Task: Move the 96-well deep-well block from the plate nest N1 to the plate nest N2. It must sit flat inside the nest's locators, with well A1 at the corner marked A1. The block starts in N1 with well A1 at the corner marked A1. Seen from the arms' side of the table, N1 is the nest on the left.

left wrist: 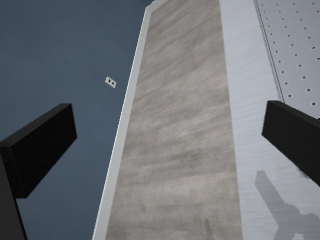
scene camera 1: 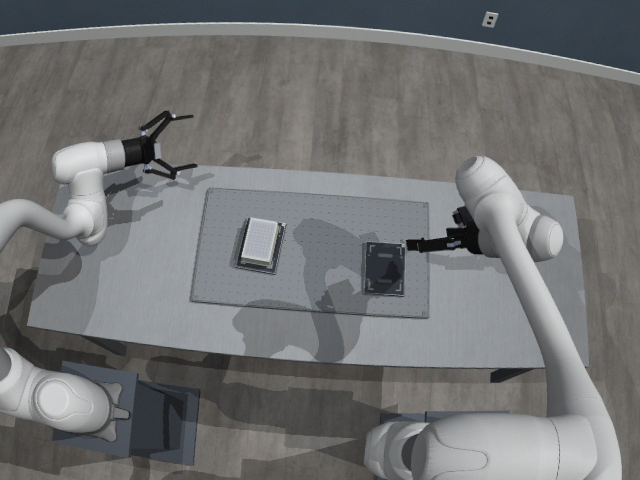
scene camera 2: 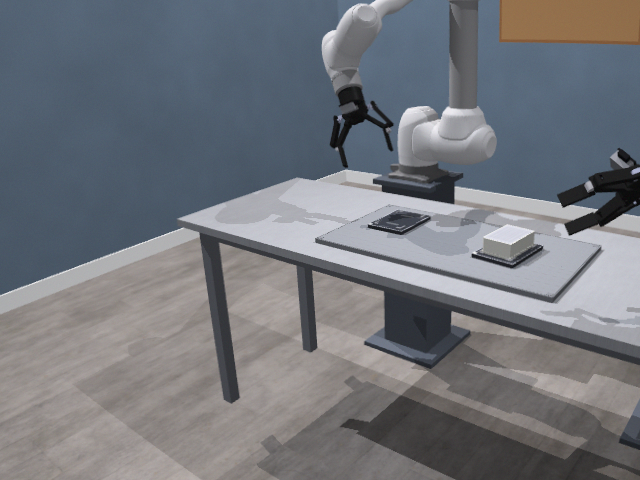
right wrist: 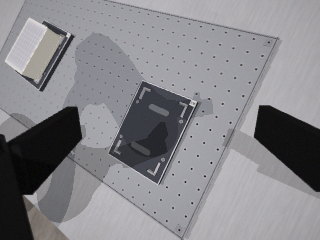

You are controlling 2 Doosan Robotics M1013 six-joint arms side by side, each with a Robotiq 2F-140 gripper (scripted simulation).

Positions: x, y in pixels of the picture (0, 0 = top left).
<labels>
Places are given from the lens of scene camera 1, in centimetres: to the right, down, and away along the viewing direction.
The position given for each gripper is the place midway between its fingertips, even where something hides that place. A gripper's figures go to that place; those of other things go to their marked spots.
left gripper (scene camera 1: 193, 140): -37, -29, 151
right gripper (scene camera 1: 428, 238): 29, 0, 142
</labels>
